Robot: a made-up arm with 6 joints. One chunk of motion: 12 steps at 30 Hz.
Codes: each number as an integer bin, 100 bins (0 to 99) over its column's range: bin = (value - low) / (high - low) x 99, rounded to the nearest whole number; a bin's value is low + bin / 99 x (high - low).
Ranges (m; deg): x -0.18..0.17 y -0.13..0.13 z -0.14..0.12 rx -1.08..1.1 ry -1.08..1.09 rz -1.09..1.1
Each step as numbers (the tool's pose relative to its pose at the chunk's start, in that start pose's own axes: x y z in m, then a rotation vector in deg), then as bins.
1 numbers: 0.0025 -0.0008 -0.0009 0.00 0.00 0.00
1 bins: 52 49 53 49 49 49
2 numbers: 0.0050 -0.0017 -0.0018 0.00 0.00 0.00
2 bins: 52 49 53 49 49 49
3 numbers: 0.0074 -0.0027 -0.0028 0.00 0.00 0.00
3 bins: 53 48 52 49 49 49
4 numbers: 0.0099 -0.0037 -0.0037 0.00 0.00 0.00
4 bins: 54 48 52 49 49 49
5 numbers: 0.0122 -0.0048 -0.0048 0.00 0.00 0.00
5 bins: 54 48 51 49 49 49
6 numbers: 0.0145 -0.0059 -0.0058 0.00 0.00 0.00
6 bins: 55 47 51 49 49 49
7 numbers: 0.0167 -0.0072 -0.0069 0.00 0.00 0.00
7 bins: 56 47 51 49 49 49
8 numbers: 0.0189 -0.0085 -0.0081 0.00 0.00 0.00
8 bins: 56 46 50 49 49 49
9 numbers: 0.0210 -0.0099 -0.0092 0.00 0.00 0.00
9 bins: 57 46 50 49 49 49
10 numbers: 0.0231 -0.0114 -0.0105 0.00 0.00 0.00
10 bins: 57 45 49 49 49 49
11 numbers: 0.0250 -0.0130 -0.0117 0.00 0.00 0.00
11 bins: 58 45 49 49 49 49
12 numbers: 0.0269 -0.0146 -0.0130 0.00 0.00 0.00
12 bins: 59 44 48 49 49 49
